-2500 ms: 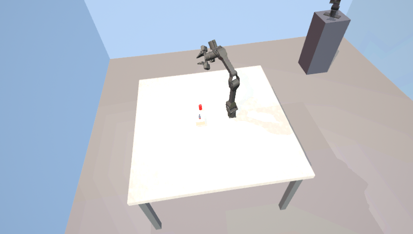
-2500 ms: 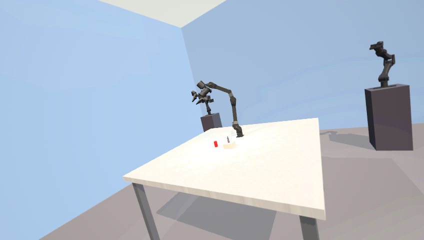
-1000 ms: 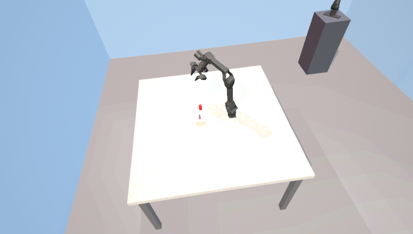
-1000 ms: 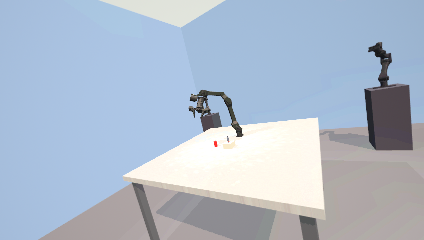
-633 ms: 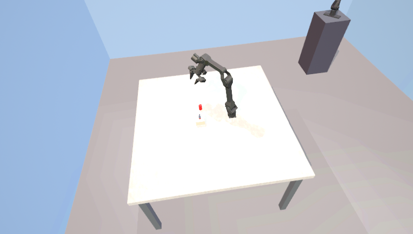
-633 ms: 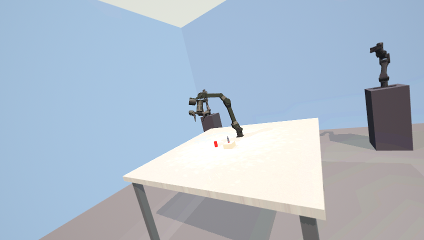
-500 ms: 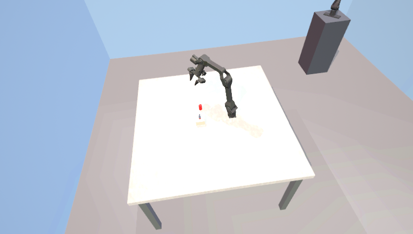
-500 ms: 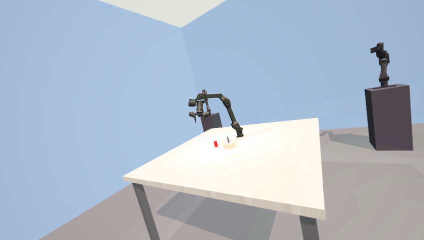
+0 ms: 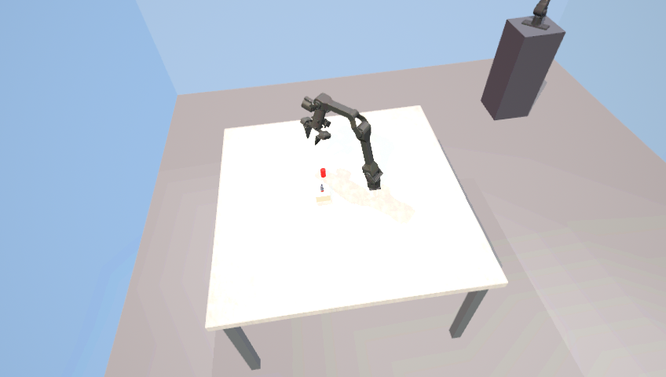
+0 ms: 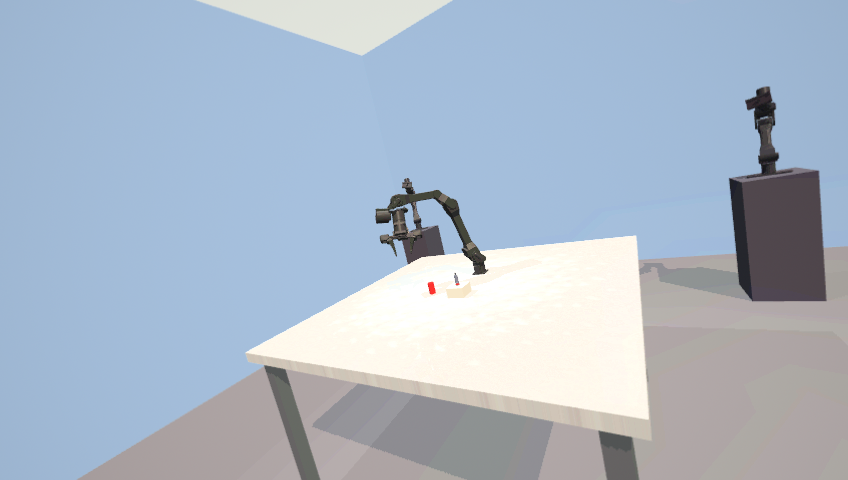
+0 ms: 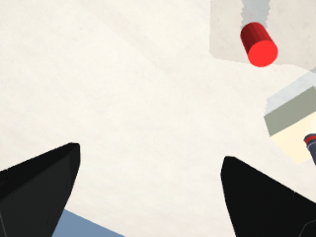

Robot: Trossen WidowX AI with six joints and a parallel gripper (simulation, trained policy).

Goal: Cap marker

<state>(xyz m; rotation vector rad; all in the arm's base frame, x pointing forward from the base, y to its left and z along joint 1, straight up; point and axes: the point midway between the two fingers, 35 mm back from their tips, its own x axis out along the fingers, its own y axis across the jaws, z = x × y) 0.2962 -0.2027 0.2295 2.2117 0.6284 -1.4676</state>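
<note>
Now: gripper tip 170 mm above the red cap, 80 mm to the right of it and 40 mm past it. The rest, counted from my gripper tip: holder block 220 mm to the left, 180 mm below, 20 mm behind.
</note>
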